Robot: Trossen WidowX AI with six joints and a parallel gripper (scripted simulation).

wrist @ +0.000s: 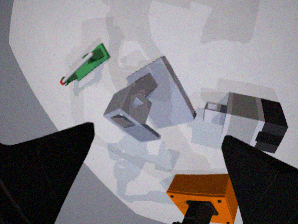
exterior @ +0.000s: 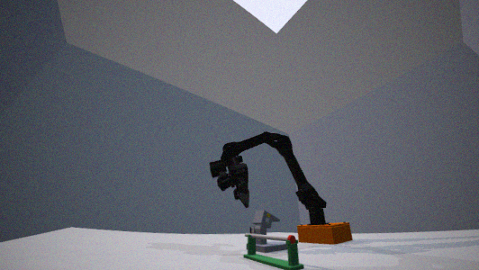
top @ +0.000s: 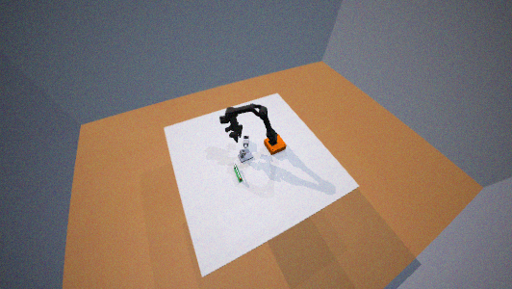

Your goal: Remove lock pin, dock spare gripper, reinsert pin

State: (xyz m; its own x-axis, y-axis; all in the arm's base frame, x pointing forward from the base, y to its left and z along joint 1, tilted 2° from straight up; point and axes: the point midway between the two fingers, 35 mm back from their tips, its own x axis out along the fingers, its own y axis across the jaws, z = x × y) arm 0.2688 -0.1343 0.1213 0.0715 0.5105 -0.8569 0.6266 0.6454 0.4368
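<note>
The spare gripper lies 120 mm below my gripper tip, 80 mm behind it and 20 mm to the right of it. Also, from my gripper tip: grey mount 90 mm to the left, 90 mm below; green cradle 200 mm to the left, 130 mm ahead, 120 mm below.
</note>
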